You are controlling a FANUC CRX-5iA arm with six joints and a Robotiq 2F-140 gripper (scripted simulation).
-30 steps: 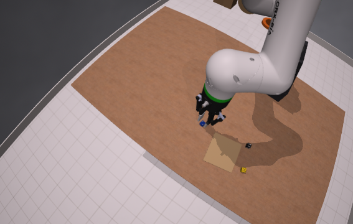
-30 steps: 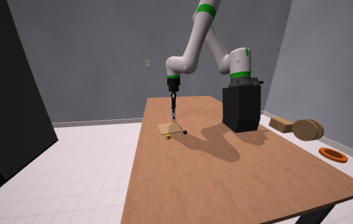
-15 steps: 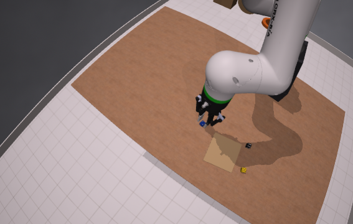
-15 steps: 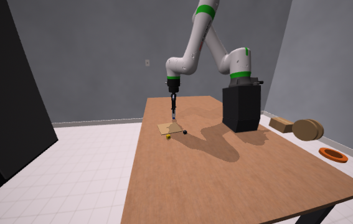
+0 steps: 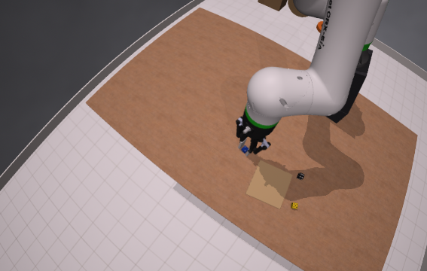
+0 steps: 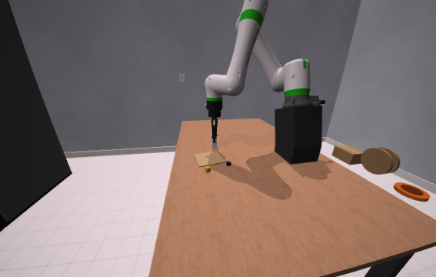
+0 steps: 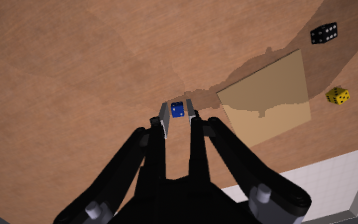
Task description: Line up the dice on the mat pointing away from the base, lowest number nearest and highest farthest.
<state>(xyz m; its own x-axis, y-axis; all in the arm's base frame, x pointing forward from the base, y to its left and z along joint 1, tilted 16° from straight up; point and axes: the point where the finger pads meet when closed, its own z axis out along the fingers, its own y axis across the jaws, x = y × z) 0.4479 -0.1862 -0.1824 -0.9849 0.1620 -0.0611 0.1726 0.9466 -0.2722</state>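
Right now my hand is 30 mm above the blue die. From my hand the other things lie so: yellow die: 70 mm ahead, 270 mm to the left, 30 mm below; then tan mat: 50 mm ahead, 150 mm to the left, 40 mm below; then black die: 40 mm behind, 240 mm to the left, 30 mm below.
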